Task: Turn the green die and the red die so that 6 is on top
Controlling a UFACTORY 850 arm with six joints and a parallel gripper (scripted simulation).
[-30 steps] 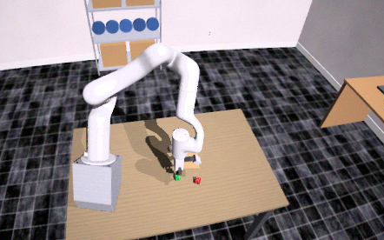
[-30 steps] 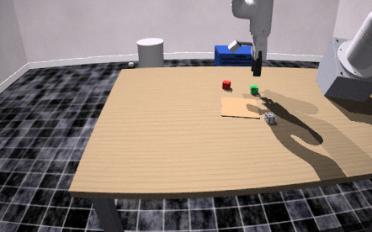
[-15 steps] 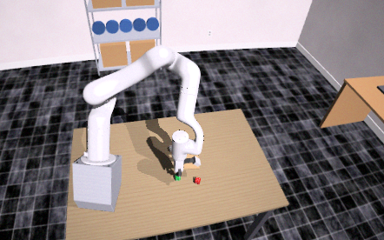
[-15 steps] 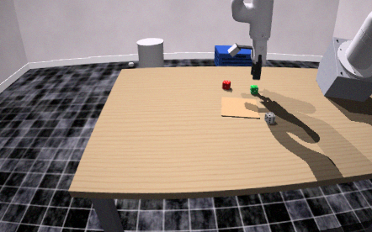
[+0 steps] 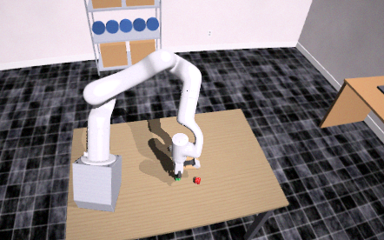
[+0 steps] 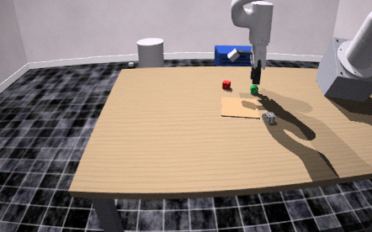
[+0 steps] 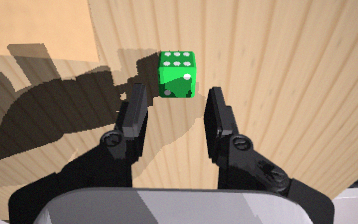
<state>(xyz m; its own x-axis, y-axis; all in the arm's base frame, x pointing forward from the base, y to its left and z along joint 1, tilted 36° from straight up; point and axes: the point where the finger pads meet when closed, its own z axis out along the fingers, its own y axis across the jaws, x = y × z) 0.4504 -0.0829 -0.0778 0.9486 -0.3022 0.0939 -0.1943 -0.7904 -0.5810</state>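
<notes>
Right now my hand is 60 mm above the green die. From my hand the other things lie so: red die (110 mm ahead, 60 mm to the right, 60 mm below); tan mat (100 mm ahead, 120 mm to the left, 70 mm below); white die (20 mm ahead, 230 mm to the left, 60 mm below).
</notes>
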